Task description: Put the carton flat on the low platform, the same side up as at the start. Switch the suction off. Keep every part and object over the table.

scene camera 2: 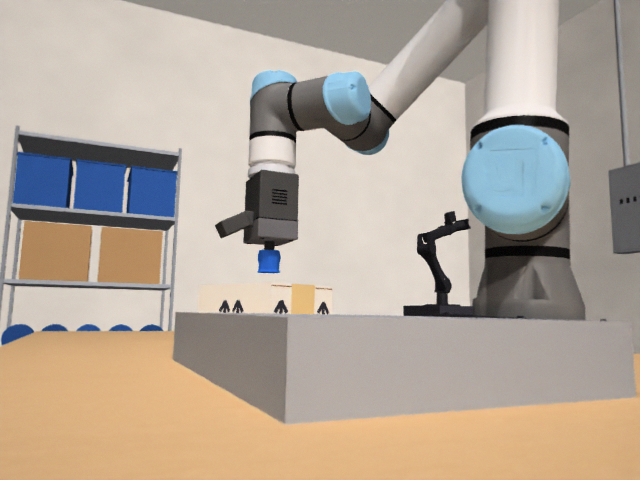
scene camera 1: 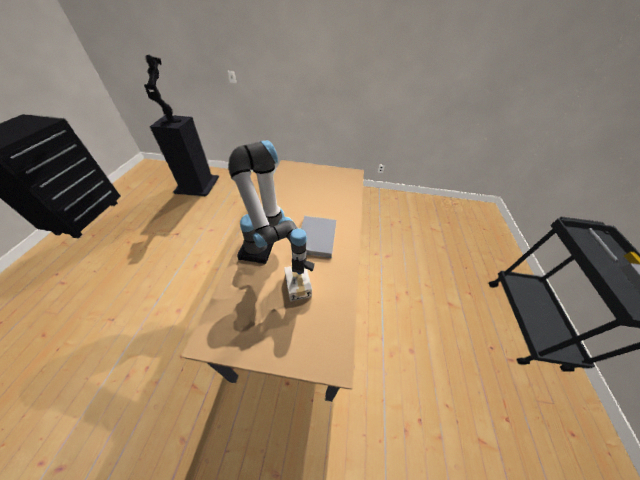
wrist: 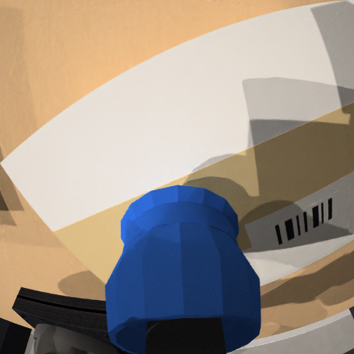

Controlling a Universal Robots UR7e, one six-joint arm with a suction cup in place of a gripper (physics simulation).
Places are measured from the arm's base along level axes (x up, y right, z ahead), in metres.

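Where they show: hand at its tool point: [scene camera 2: 268, 272]; arm's base at its link origin: [scene camera 2: 526, 317] [scene camera 1: 255, 245].
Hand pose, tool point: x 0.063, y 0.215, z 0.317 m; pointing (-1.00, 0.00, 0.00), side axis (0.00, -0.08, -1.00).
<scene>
Each offset is from my tool point to the top centre of the thing. Level surfaces: height alone.
The white carton @(dx -0.020, dy +0.032, dz -0.007 m) [scene camera 1: 292, 284] [scene camera 2: 248, 298] [wrist: 125, 135] with a tan tape band lies flat on the table, apart from the low platform. Arrow marks on its side point up in the scene camera 2 view, where the platform hides its base. A barcode label shows on its top in the wrist view. The low grey platform @(dx -0.062, dy -0.366, dz +0.075 m) [scene camera 1: 319, 235] [scene camera 2: 439, 361] is beyond the carton in the scene camera 1 view. My gripper, a blue suction cup [scene camera 2: 268, 270] [wrist: 179, 205], is open and holds nothing. It hangs a little above the carton's top, with a thin gap in the scene camera 2 view.
The wooden table @(dx -0.110 m) [scene camera 1: 320, 335] [scene camera 2: 129, 413] bears the arm's base [scene camera 1: 255, 251] beside the platform. On the floor stand a black drawer cabinet [scene camera 1: 36, 129], a black pedestal [scene camera 1: 183, 155] with a small arm, and a cart [scene camera 1: 584, 223]. A shelf unit [scene camera 2: 93, 214] is behind.
</scene>
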